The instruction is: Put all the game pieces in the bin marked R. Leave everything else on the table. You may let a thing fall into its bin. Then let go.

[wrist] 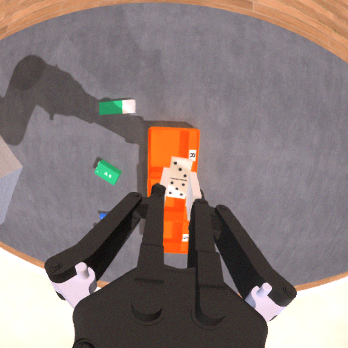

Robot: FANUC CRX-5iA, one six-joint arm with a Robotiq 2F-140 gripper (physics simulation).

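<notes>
My gripper (177,179) is shut on a white domino (179,176) with black dots, held between the pale finger pads. The domino is above the orange bin marked R (162,145), over its lower part in the wrist view; how high it hangs is hard to tell. The R label (192,155) shows just above and to the right of the domino. The domino and the fingers hide part of this bin, and the visible part of its inside shows bare orange.
An orange bin marked S (175,246) adjoins below, partly hidden by the fingers. On the dark grey table (260,130), a green and white block (117,107), a green block with white marks (108,172) and a partly hidden blue item (103,216) lie left of the bins.
</notes>
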